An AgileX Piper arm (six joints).
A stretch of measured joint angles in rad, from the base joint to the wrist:
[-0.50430 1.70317 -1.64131 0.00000 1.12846 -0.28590]
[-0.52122 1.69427 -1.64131 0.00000 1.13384 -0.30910]
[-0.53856 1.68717 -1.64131 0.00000 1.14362 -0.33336]
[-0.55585 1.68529 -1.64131 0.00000 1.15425 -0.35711]
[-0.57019 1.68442 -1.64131 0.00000 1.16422 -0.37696]
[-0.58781 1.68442 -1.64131 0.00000 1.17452 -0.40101]
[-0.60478 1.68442 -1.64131 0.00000 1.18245 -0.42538]
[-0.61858 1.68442 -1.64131 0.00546 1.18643 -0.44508]
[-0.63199 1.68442 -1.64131 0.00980 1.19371 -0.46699]
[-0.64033 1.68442 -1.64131 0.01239 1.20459 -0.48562]
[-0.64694 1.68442 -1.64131 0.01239 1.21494 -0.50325]
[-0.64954 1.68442 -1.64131 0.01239 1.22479 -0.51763]
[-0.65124 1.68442 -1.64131 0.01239 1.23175 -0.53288]
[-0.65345 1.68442 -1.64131 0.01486 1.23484 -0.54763]
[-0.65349 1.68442 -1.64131 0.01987 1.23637 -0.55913]
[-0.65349 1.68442 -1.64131 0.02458 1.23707 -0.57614]
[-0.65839 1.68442 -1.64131 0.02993 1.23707 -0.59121]
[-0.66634 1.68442 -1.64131 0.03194 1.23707 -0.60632]
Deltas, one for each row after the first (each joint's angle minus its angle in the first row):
[-0.01692 -0.00890 0.00000 0.00000 0.00538 -0.02320]
[-0.03426 -0.01600 0.00000 0.00000 0.01516 -0.04746]
[-0.05155 -0.01788 0.00000 0.00000 0.02579 -0.07121]
[-0.06589 -0.01875 0.00000 0.00000 0.03576 -0.09106]
[-0.08351 -0.01875 0.00000 0.00000 0.04606 -0.11511]
[-0.10048 -0.01875 0.00000 0.00000 0.05399 -0.13948]
[-0.11428 -0.01875 0.00000 0.00546 0.05797 -0.15918]
[-0.12769 -0.01875 0.00000 0.00980 0.06525 -0.18109]
[-0.13603 -0.01875 0.00000 0.01239 0.07613 -0.19972]
[-0.14264 -0.01875 0.00000 0.01239 0.08648 -0.21735]
[-0.14524 -0.01875 0.00000 0.01239 0.09633 -0.23173]
[-0.14694 -0.01875 0.00000 0.01239 0.10329 -0.24698]
[-0.14915 -0.01875 0.00000 0.01486 0.10638 -0.26173]
[-0.14919 -0.01875 0.00000 0.01987 0.10791 -0.27323]
[-0.14919 -0.01875 0.00000 0.02458 0.10861 -0.29024]
[-0.15409 -0.01875 0.00000 0.02993 0.10861 -0.30531]
[-0.16204 -0.01875 0.00000 0.03194 0.10861 -0.32042]

